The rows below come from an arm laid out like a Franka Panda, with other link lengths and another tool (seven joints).
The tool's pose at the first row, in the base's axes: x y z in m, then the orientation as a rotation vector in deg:
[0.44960, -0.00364, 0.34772, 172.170, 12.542, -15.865]
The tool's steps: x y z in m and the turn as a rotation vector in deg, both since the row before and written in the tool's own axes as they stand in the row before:
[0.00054, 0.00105, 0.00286, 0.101, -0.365, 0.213]
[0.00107, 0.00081, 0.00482, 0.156, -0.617, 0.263]
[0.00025, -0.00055, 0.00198, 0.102, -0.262, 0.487]
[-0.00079, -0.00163, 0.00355, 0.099, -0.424, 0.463]
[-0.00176, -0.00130, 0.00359, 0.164, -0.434, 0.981]
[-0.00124, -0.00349, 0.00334, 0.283, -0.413, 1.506]
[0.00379, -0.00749, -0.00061, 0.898, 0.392, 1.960]
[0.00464, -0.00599, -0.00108, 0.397, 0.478, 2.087]
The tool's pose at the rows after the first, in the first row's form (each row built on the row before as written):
[0.44979, -0.00497, 0.34493, 172.200, 12.179, -16.410]
[0.45009, -0.00624, 0.34010, 172.229, 11.713, -17.338]
[0.44988, -0.00592, 0.33807, 172.278, 10.945, -17.703]
[0.44820, -0.00485, 0.33462, 172.285, 10.198, -18.312]
[0.44560, -0.00420, 0.33138, 172.340, 8.661, -18.898]
[0.44331, -0.00126, 0.32806, 172.481, 6.317, -19.421]
[0.44650, 0.00646, 0.32704, 173.329, 3.258, -18.781]
[0.45097, 0.01265, 0.32653, 173.631, 0.072, -17.927]

